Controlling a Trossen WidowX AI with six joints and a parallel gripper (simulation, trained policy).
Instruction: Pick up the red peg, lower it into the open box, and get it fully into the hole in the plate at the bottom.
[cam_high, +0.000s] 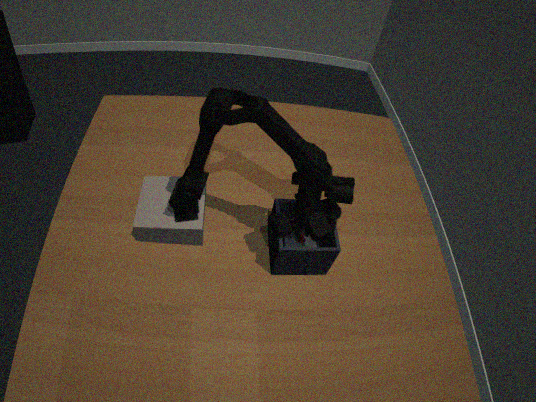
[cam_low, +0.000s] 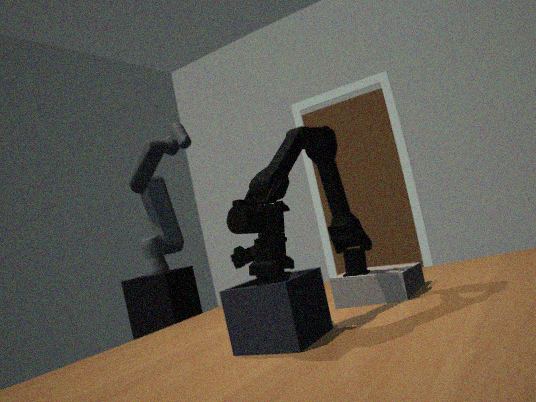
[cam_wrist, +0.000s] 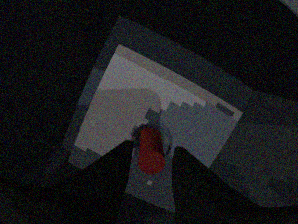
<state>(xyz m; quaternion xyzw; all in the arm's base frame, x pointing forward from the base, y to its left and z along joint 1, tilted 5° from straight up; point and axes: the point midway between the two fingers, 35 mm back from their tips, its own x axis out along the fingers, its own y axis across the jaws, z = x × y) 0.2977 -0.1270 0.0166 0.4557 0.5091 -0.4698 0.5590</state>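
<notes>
Right now my gripper tip is 3 cm above the red peg. The rest, counted from my gripper tip: light grey plate: 3 cm below.
</notes>
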